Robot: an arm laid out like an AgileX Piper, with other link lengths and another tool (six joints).
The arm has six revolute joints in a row. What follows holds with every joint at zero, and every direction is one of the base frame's.
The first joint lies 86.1 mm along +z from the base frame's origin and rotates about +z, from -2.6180 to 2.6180 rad.
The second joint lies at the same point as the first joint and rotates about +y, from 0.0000 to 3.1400 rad.
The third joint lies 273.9 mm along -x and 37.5 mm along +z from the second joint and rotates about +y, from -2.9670 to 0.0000 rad.
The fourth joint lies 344.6 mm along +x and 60.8 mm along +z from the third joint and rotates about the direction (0.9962, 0, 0.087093), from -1.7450 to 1.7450 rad.
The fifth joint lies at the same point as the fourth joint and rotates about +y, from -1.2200 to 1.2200 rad.
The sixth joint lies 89.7 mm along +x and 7.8 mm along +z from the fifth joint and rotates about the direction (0.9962, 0, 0.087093), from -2.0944 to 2.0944 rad.
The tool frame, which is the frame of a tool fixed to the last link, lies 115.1 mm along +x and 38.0 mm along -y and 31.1 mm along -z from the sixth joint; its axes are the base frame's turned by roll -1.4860, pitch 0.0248 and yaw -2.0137 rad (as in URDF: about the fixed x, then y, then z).
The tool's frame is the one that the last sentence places.
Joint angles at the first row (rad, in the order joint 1, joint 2, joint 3, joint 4, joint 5, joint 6):
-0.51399 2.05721 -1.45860 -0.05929 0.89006 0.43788
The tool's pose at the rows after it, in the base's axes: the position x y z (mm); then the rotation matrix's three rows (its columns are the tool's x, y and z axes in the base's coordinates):
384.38, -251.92, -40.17; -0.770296, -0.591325, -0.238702; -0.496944, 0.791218, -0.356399; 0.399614, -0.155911, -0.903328
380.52, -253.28, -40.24; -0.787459, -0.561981, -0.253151; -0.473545, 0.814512, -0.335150; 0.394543, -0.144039, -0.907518
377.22, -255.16, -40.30; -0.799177, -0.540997, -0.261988; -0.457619, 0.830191, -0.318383; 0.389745, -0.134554, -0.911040
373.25, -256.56, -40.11; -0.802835, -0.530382, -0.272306; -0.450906, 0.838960, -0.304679; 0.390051, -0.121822, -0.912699
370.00, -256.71, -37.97; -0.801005, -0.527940, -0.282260; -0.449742, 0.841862, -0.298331; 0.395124, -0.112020, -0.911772
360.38, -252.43, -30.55; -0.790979, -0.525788, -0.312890; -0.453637, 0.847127, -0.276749; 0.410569, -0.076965, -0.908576
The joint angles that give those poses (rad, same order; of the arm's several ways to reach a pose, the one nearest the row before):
-0.52420 2.05721 -1.45861 -0.04666 0.90541 0.44263
-0.53702 2.05720 -1.45860 -0.03757 0.91448 0.46215
-0.54924 2.05720 -1.45857 -0.02819 0.92090 0.47085
-0.55936 2.05719 -1.45858 -0.02130 0.93234 0.47085
-0.56337 2.05343 -1.45862 -0.02142 0.94722 0.47085
-0.56759 2.03625 -1.45212 -0.01935 0.99633 0.47085

